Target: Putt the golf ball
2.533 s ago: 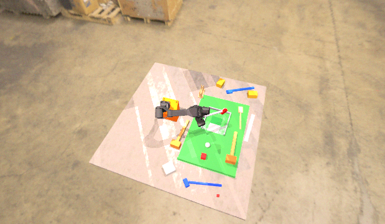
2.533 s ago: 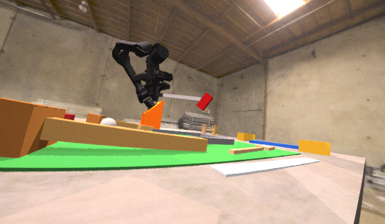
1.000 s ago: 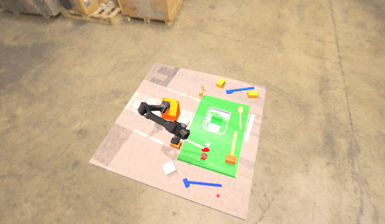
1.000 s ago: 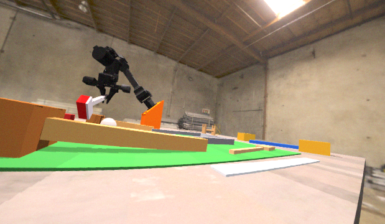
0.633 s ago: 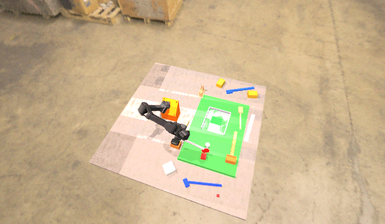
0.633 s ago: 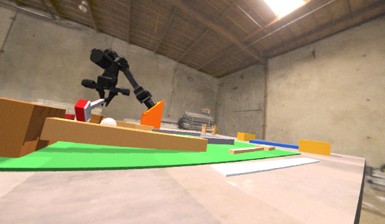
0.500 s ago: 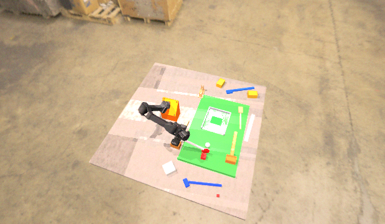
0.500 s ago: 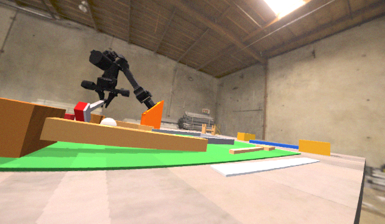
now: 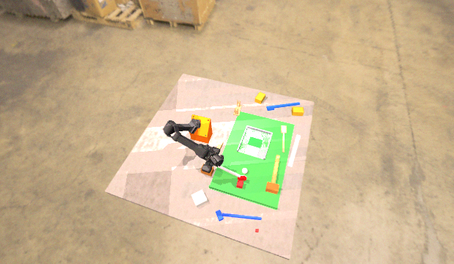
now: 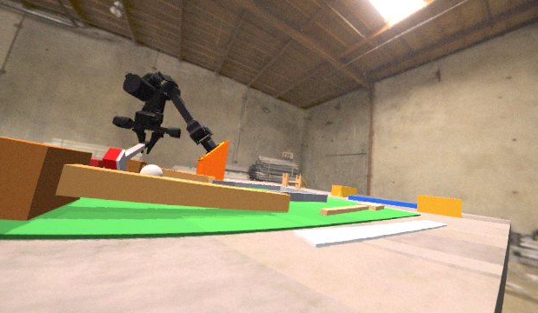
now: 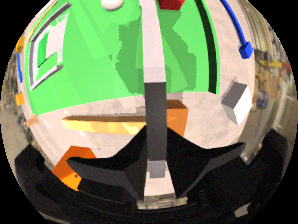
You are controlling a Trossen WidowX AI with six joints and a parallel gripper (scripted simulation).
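Now: the red putter 12 cm ahead of my gripper tip, 2 cm to the right of it and 1 cm below it. The rest, counted from my gripper tip: red cube 22 cm ahead, 8 cm to the right, 5 cm below; white golf ball 23 cm ahead, 5 cm below, 3 cm to the left; white block 23 cm to the right, 5 cm below, 3 cm behind.
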